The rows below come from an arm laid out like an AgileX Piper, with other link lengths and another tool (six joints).
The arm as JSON. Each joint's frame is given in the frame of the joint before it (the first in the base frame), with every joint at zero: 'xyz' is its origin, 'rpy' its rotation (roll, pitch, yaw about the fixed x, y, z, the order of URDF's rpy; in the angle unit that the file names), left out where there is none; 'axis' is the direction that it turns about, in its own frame. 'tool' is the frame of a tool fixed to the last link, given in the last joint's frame.
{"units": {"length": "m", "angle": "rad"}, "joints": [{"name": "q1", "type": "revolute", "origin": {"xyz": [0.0, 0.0, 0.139]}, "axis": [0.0, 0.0, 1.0]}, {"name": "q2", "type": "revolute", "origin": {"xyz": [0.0, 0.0, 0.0]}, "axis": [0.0, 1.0, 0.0]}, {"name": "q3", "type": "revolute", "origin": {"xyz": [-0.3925, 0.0, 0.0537]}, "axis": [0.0, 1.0, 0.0]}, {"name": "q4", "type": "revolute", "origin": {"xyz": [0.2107, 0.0, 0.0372]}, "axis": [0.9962, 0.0, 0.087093]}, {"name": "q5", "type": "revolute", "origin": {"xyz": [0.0, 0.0, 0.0]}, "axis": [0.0, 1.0, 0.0]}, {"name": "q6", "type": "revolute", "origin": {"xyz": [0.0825, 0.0, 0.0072]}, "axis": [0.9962, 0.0, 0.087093]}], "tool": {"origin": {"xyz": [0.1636, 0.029, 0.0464], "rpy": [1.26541, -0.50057, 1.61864]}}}
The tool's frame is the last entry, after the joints.
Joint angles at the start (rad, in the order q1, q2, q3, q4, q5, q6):
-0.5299, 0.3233, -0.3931, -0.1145, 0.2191, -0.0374
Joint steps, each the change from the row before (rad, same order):
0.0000, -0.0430, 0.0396, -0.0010, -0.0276, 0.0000
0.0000, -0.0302, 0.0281, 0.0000, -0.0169, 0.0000
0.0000, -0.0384, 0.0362, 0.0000, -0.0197, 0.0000
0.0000, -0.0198, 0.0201, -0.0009, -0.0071, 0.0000
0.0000, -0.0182, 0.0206, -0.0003, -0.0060, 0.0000
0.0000, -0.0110, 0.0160, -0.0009, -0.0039, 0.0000
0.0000, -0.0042, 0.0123, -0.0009, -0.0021, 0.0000
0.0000, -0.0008, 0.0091, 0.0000, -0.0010, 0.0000
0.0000, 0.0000, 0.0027, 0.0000, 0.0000, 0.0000
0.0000, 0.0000, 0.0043, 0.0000, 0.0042, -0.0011
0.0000, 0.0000, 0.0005, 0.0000, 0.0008, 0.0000
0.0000, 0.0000, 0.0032, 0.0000, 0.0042, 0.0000
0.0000, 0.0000, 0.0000, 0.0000, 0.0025, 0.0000
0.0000, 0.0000, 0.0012, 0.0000, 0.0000, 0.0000
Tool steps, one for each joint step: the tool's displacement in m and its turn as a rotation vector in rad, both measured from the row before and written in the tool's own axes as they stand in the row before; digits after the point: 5 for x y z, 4 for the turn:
-0.00204, -0.00553, -0.00886, -0.0279, 0.0133, 0.0019
-0.00171, -0.00460, -0.00616, -0.0171, 0.0081, 0.0017
-0.00246, -0.00659, -0.00766, -0.0197, 0.0094, 0.0020
-0.00185, -0.00477, -0.00393, -0.0061, 0.0031, -0.0003
-0.00208, -0.00547, -0.00357, -0.0031, 0.0019, 0.0000
-0.00179, -0.00484, -0.00217, 0.0012, 0.0001, -0.0010
-0.00159, -0.00444, -0.00091, 0.0057, -0.0017, -0.0014
-0.00128, -0.00367, -0.00028, 0.0069, -0.0023, -0.0006
-0.00042, -0.00118, -0.00004, 0.0025, -0.0009, -0.0002
-0.00112, -0.00287, -0.00015, 0.0078, -0.0030, -0.0018
-0.00017, -0.00040, -0.00002, 0.0012, -0.0005, -0.0001
-0.00097, -0.00235, -0.00012, 0.0068, -0.0029, -0.0007
-0.00028, -0.00056, -0.00004, 0.0022, -0.0011, -0.0002
-0.00019, -0.00053, -0.00002, 0.0011, -0.0004, -0.0001

